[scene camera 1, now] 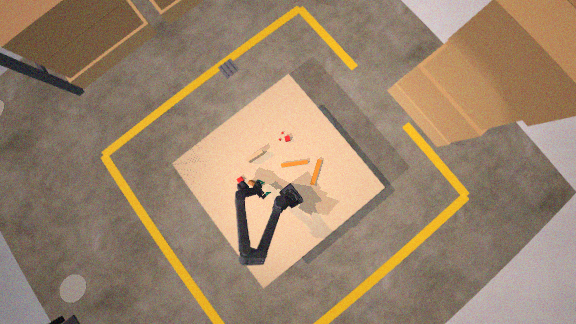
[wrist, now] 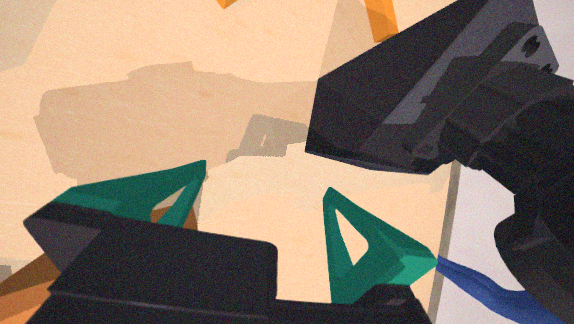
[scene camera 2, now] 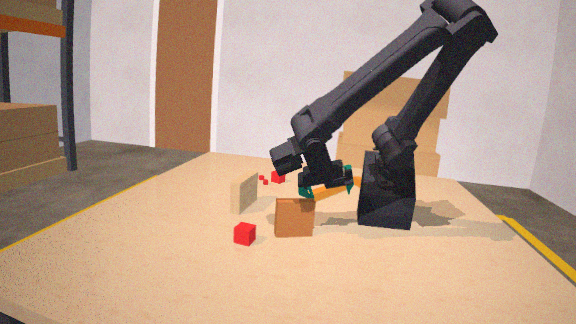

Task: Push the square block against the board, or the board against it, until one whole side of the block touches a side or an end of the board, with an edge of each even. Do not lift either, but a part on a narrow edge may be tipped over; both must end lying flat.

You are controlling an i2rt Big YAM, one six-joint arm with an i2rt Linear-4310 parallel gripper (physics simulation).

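Where they show: gripper, fingertip midpoint: (scene camera 1: 267,187) (wrist: 269,180) (scene camera 2: 331,196); arm's base at its link origin: (scene camera 1: 291,196) (wrist: 466,106) (scene camera 2: 390,171).
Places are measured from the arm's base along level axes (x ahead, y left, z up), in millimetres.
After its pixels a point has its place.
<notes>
The square block (scene camera 1: 252,183) {y 163, x 275, z -59 mm} (scene camera 2: 294,218) {y 179, x 261, z -102 mm} is orange-brown and stands upright on a narrow edge; part of it (wrist: 22,303) {y 166, x 293, z -58 mm} shows at the lower left of the wrist view, the rest hidden by the gripper. The board (scene camera 1: 259,153) {y -34, x 415, z -59 mm} (scene camera 2: 244,193) {y 45, x 422, z -99 mm} is pale wood and also stands on a narrow edge, apart from the block, farther back and to its left in scene camera 2. My gripper (scene camera 1: 265,188) {y 96, x 172, z -61 mm} (scene camera 2: 328,191) {y 96, x 172, z -61 mm} (wrist: 269,180) {y 96, x 172, z -61 mm} is open and empty, with green fingers. It hangs behind and to the right of the block in scene camera 2, one finger close to its upper corner; contact cannot be told.
A red cube (scene camera 1: 240,179) {y 227, x 373, z -114 mm} (scene camera 2: 244,234) {y 255, x 370, z -125 mm} lies beside the block. Another red cube (scene camera 1: 287,138) {y -289, x 365, z -114 mm} (scene camera 2: 278,177) {y -266, x 363, z -130 mm} lies farther back with two tiny red ones. Two orange bars (scene camera 1: 295,163) {y -197, x 165, z -123 mm} (scene camera 1: 316,171) {y -280, x 0, z -123 mm} lie near the arm's base (scene camera 1: 290,195) {y -4, x 16, z 55 mm} (scene camera 2: 386,195) {y 61, x 14, z -56 mm}.
</notes>
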